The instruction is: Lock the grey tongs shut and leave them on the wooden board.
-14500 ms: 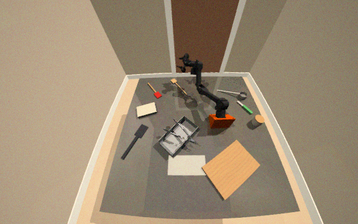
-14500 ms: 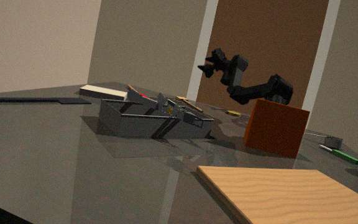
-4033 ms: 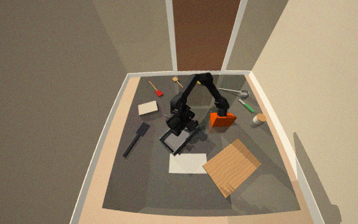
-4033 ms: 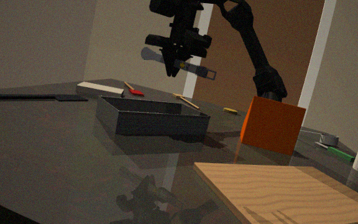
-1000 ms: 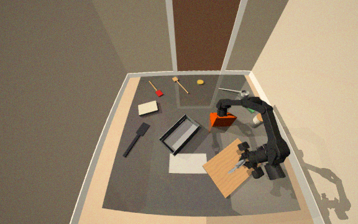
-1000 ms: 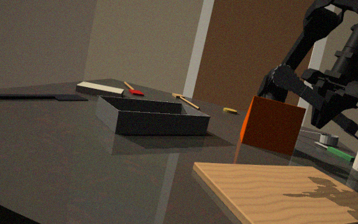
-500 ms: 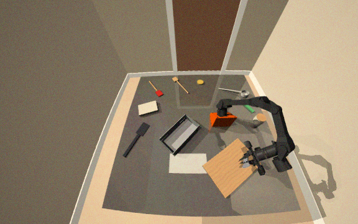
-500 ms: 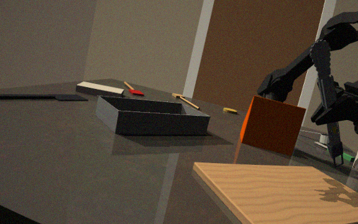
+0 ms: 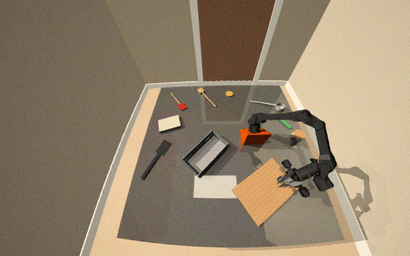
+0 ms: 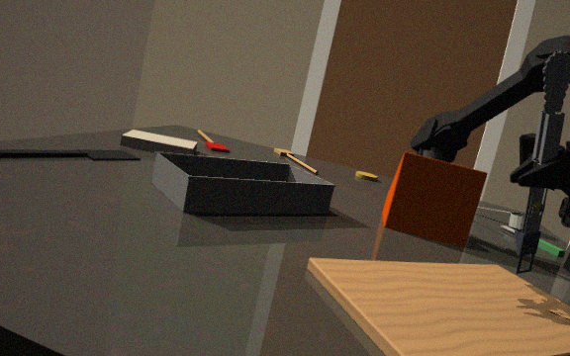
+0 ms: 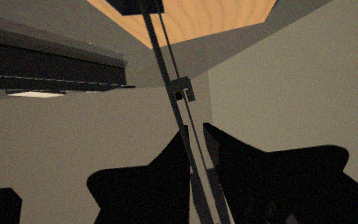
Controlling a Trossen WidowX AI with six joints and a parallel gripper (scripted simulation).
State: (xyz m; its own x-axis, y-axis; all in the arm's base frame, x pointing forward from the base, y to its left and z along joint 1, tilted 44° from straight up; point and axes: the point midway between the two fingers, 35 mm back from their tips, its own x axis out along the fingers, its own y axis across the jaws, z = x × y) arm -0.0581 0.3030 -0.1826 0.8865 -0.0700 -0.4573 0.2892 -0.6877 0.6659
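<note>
My gripper tip is now 50 mm past the yellow mark, 20 mm to the left of it and 30 mm above it. Round my gripper tip: wooden board 170 mm below; cork-topped jar 330 mm behind, 340 mm to the right, 140 mm below; grey roasting tin 370 mm ahead, 250 mm to the right, 150 mm below.
</note>
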